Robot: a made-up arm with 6 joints. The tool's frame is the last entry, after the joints.
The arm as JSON. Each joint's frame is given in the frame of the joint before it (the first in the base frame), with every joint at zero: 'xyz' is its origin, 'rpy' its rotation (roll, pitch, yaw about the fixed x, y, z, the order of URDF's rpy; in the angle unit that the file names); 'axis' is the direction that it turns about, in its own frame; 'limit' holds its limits. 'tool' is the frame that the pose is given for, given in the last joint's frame.
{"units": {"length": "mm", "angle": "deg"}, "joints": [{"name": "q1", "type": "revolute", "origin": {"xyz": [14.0, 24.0, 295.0], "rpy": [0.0, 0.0, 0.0]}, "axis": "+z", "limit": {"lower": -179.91, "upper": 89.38}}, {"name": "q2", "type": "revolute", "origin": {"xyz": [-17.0, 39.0, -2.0], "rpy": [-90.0, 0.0, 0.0]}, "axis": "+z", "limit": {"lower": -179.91, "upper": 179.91}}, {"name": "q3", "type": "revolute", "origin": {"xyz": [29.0, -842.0, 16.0], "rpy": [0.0, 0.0, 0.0]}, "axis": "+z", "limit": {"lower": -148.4, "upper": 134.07}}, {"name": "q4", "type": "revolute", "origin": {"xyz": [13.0, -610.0, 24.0], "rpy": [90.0, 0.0, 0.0]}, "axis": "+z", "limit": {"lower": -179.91, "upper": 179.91}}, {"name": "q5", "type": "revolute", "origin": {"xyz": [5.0, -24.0, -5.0], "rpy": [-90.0, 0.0, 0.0]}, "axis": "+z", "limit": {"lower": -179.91, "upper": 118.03}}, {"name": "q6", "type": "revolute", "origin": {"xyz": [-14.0, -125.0, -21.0], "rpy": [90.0, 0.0, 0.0]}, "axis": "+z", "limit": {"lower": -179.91, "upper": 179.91}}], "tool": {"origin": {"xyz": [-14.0, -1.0, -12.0], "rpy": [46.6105, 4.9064, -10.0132]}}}
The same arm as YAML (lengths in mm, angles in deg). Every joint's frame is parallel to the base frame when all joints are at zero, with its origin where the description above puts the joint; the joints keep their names.
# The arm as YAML. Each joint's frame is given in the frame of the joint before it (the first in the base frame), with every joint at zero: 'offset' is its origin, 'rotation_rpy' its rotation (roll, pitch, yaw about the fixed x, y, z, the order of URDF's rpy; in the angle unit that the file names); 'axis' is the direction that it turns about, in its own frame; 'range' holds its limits. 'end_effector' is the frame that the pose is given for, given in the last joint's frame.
length_unit: mm
angle_unit: deg
chain:
  - id: q1
    offset: [14.0, 24.0, 295.0]
    rotation_rpy: [0.0, 0.0, 0.0]
    axis: "+z"
    range: [-179.91, 89.38]
  - id: q2
    offset: [-17.0, 39.0, -2.0]
    rotation_rpy: [0.0, 0.0, 0.0]
    axis: "+y"
    range: [-179.91, 179.91]
  - id: q3
    offset: [29.0, 16.0, 842.0]
    rotation_rpy: [0.0, 0.0, 0.0]
    axis: "+y"
    range: [-148.4, 134.07]
  - id: q4
    offset: [13.0, 24.0, 610.0]
    rotation_rpy: [0.0, 0.0, 0.0]
    axis: "+z"
    range: [-179.91, 179.91]
  - id: q5
    offset: [5.0, -24.0, -5.0]
    rotation_rpy: [0.0, 0.0, 0.0]
    axis: "+y"
    range: [-179.91, 118.03]
  - id: q6
    offset: [-14.0, -21.0, 125.0]
    rotation_rpy: [0.0, 0.0, 0.0]
    axis: "+z"
    range: [-179.91, 179.91]
end_effector:
  offset: [-14.0, -1.0, -12.0]
  rotation_rpy: [46.61, 4.91, -10.01]

